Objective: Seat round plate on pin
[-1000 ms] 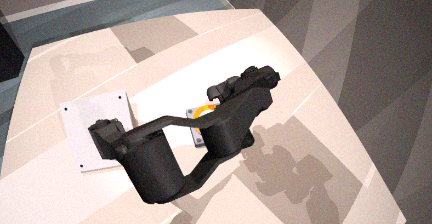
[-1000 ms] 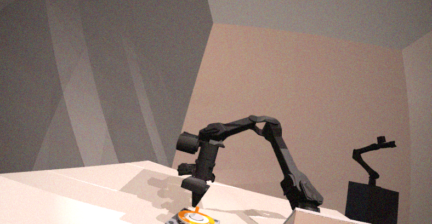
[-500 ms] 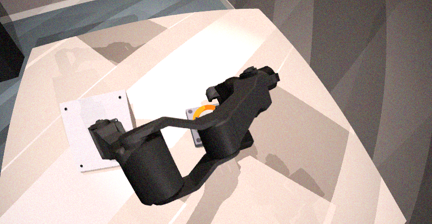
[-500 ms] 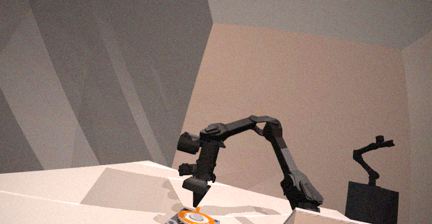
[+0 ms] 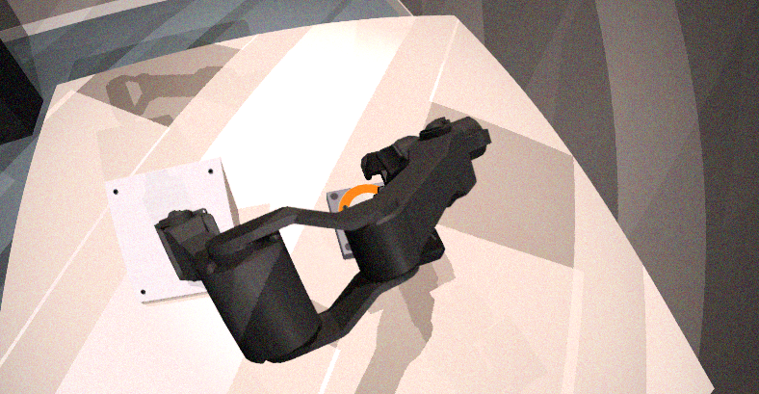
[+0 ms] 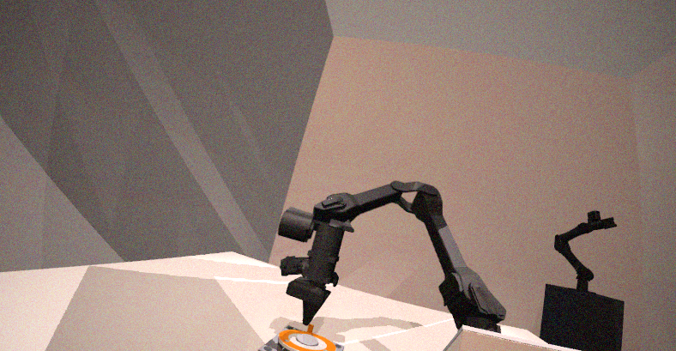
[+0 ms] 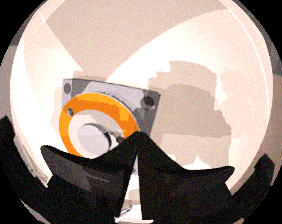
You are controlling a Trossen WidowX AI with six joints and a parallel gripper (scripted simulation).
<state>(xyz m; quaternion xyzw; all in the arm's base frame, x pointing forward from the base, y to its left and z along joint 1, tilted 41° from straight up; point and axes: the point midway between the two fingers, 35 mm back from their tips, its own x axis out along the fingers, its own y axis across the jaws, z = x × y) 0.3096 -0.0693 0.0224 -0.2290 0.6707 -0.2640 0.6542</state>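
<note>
My gripper tip is now 2 cm past the round plate, 3 cm to the right of it and 1 cm above it. From my gripper tip the other things lie so: base 2 cm behind, 5 cm to the left, 2 cm below.
</note>
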